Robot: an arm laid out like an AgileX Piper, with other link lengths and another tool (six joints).
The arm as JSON. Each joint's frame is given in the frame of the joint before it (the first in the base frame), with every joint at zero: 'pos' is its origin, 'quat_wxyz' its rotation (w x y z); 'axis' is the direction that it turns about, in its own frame. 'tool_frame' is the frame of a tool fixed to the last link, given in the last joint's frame.
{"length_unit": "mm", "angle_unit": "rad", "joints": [
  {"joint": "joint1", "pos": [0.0, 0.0, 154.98], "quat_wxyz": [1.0, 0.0, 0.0, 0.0], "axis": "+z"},
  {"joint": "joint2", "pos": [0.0, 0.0, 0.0], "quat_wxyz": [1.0, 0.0, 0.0, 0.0], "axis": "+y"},
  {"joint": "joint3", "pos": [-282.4, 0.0, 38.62], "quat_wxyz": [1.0, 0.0, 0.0, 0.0], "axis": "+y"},
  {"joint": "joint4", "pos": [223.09, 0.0, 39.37], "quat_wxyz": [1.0, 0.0, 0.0, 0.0], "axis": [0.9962, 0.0, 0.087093]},
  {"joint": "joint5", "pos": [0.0, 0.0, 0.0], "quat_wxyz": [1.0, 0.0, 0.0, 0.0], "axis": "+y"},
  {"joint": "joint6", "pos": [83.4, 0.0, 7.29], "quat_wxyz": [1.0, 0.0, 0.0, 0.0], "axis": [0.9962, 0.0, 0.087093]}
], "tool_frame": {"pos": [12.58, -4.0, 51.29], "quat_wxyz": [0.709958, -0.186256, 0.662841, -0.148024]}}
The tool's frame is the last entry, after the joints.
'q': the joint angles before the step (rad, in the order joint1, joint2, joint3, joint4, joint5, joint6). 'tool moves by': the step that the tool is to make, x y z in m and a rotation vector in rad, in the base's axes. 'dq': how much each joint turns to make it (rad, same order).
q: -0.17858, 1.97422, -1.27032, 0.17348, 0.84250, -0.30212
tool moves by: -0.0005, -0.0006, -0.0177, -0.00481, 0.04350, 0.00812
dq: 0.00003, 0.03867, 0.00878, -0.01486, -0.00558, 0.00005
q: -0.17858, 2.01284, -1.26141, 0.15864, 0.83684, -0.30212
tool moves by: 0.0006, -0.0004, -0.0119, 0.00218, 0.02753, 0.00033
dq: -0.00012, 0.02982, -0.00021, -0.00335, -0.00232, 0.00138
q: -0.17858, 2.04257, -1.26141, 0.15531, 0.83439, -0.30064
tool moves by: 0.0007, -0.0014, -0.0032, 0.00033, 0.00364, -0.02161
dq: -0.00012, 0.00870, -0.00023, -0.00079, -0.00734, 0.02129
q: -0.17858, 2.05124, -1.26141, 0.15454, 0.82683, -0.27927
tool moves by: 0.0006, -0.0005, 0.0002, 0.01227, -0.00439, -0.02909
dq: -0.00010, 0.00027, 0.00015, 0.01633, -0.00476, 0.01800
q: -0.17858, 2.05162, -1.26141, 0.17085, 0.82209, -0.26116
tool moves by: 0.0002, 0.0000, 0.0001, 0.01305, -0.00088, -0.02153
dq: -0.00008, 0.00004, 0.00005, 0.01628, -0.00008, 0.01102
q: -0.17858, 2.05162, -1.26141, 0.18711, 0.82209, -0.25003
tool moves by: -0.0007, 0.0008, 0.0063, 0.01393, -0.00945, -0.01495
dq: 0.00005, -0.01634, 0.00017, 0.01824, 0.00884, 0.00470
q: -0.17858, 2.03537, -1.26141, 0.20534, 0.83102, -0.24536
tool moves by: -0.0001, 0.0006, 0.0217, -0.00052, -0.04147, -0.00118
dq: -0.00002, -0.04840, -0.01281, 0.00524, 0.02055, 0.00134
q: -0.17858, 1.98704, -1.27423, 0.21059, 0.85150, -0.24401
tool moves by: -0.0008, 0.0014, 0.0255, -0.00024, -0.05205, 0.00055
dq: 0.00111, -0.05503, -0.01689, 0.00780, 0.02114, -0.00004
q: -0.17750, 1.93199, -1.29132, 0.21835, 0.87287, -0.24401
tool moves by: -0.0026, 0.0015, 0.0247, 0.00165, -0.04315, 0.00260
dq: 0.00007, -0.05257, -0.01988, 0.00674, 0.03101, 0.00007
